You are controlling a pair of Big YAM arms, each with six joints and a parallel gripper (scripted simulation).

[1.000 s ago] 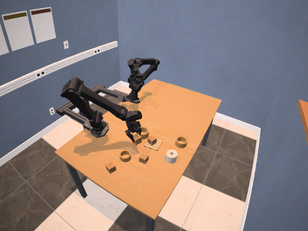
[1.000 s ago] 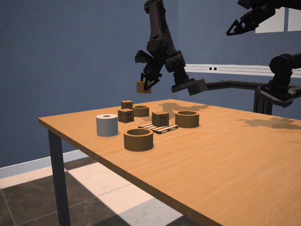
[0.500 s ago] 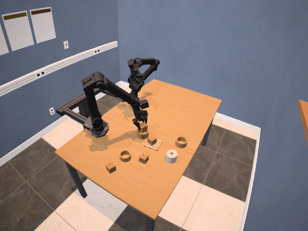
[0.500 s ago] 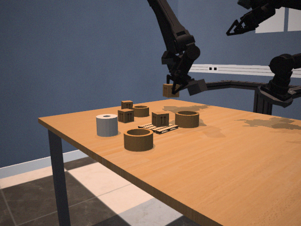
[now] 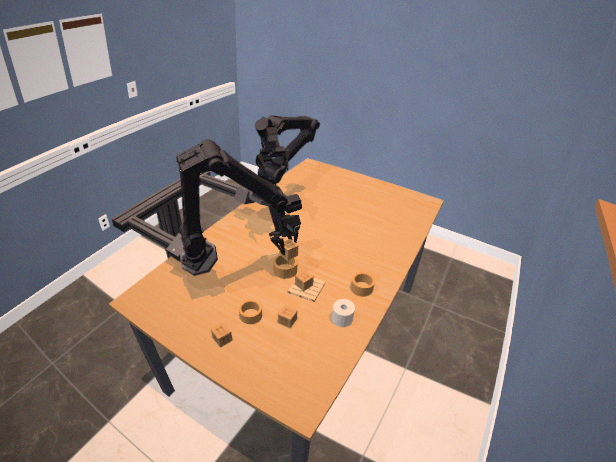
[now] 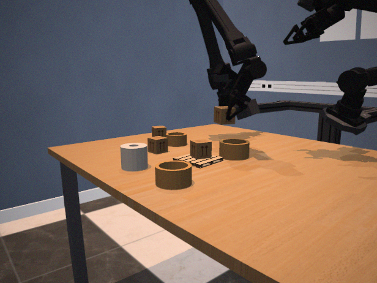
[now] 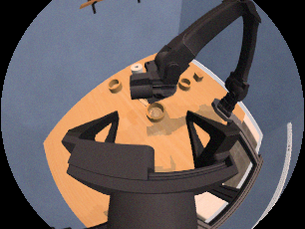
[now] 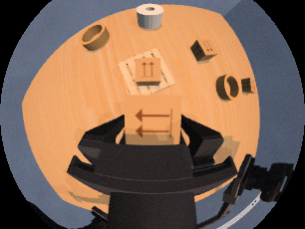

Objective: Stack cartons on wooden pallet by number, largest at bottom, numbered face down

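Right now my right hand is 100 mm short of the wooden pallet, 30 mm to the left of it and 140 mm above it. From my right hand the other things lie so: brown carton right at my right hand.
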